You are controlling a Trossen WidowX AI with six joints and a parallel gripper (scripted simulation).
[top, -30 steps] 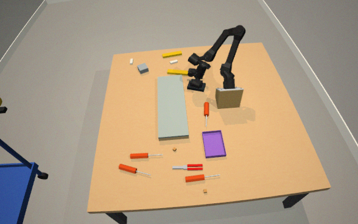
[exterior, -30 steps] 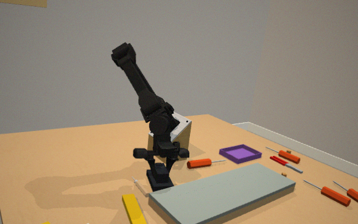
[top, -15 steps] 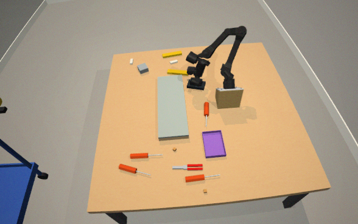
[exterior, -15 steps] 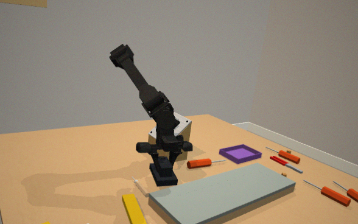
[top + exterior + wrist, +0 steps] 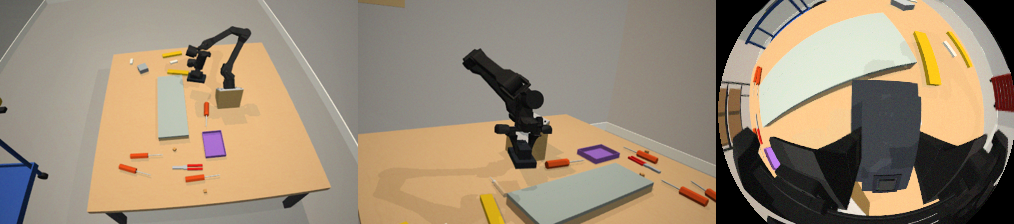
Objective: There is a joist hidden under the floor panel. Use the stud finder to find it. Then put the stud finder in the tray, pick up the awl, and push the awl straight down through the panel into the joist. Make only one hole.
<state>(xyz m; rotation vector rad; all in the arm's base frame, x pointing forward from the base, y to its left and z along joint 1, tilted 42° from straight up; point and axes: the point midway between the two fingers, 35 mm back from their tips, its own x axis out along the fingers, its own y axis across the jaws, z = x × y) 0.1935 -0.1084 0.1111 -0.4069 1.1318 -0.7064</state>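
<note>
Right now the awl is 10 cm below my gripper tip, 8 cm to the right of it and 2 cm behind it. Round my gripper tip: purple tray: 47 cm to the left, 10 cm below, 7 cm behind; stud finder: 2 cm behind, 2 cm above, 1 cm to the left; grey cube: 39 cm ahead, 23 cm to the right, 9 cm below.
</note>
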